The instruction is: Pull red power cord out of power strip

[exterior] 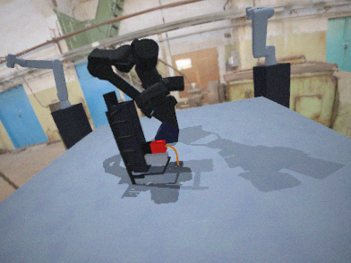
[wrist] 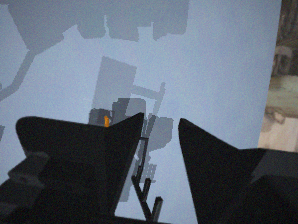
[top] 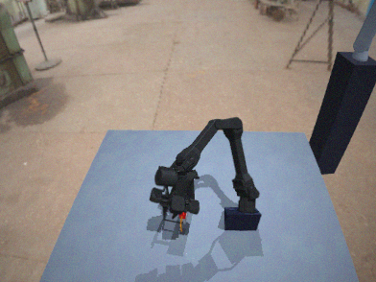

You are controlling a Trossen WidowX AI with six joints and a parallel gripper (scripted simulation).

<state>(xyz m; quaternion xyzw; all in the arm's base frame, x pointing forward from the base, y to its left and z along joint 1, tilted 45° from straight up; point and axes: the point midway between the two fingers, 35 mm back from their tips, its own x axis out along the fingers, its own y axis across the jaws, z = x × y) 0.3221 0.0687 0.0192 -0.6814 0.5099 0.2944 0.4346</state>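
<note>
Now: gripper tip 6 cm past the red plug, 9 cm to the left of it and 7 cm above it.
</note>
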